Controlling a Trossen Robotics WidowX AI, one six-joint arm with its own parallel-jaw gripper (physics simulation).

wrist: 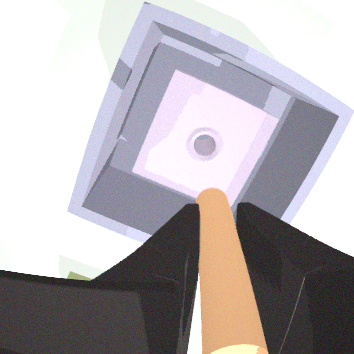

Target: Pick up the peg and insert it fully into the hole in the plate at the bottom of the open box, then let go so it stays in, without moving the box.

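Places are measured from the arm's base along level axes (x right, y ahead, z up), in metres.
Pixels of known places: gripper, between the fingertips: [217,215].
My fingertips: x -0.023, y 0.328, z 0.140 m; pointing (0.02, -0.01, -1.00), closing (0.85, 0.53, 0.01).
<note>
Ahead of a thing's pixels: the offset from my fingertips to its top centre. "*": to the spot under its first point.
My gripper [217,215] is shut on the orange-tan peg {* dx -0.002, dy +0.000, dz +0.031 m} [222,270], whose rounded far end reaches slightly past the black fingertips. The open box {* dx -0.060, dy -0.047, dz -0.096 m} [90,155], grey-lavender with thick walls, shows beyond the fingers, turned at an angle in the view. At its bottom lies a pale pink-white plate {dx +0.011, dy -0.010, dz -0.133 m} [230,130] with a round grey hole [204,145] near its middle. The peg's far end appears just below the hole in the view, over the plate's near edge, and apart from the hole. The fingers hide part of the box's near wall.
The box's raised walls surround the plate on all sides, with the rim nearest the fingers partly covered. A pale white surface with faint greenish shadows lies around the box. A small green patch [78,276] shows at the lower left, beside the left finger.
</note>
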